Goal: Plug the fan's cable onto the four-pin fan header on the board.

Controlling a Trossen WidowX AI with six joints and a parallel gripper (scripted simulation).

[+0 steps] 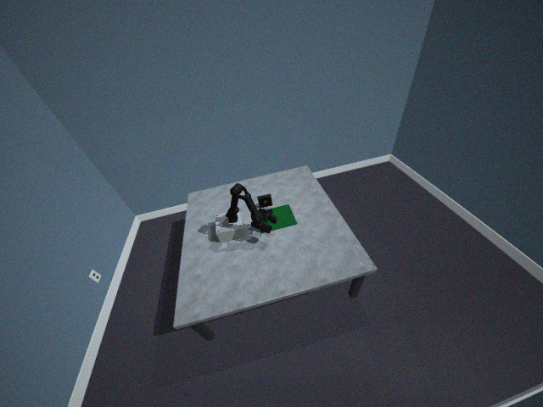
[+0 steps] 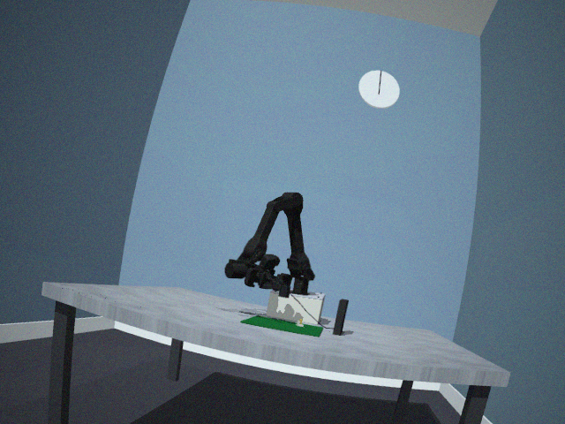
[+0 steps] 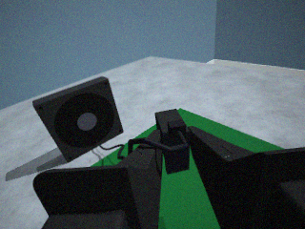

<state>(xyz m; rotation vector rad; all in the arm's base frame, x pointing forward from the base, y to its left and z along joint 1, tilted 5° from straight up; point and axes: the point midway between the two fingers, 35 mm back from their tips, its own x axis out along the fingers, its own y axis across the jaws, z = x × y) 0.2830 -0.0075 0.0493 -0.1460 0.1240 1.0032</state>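
Right now my gripper tip is 140 mm above the board, 40 mm to the right of it and 30 mm short of it. From my gripper tip the other things lie so: black fan plug: 10 mm to the left, 10 mm below; then square black fan: 190 mm to the left, 70 mm below, 50 mm behind.
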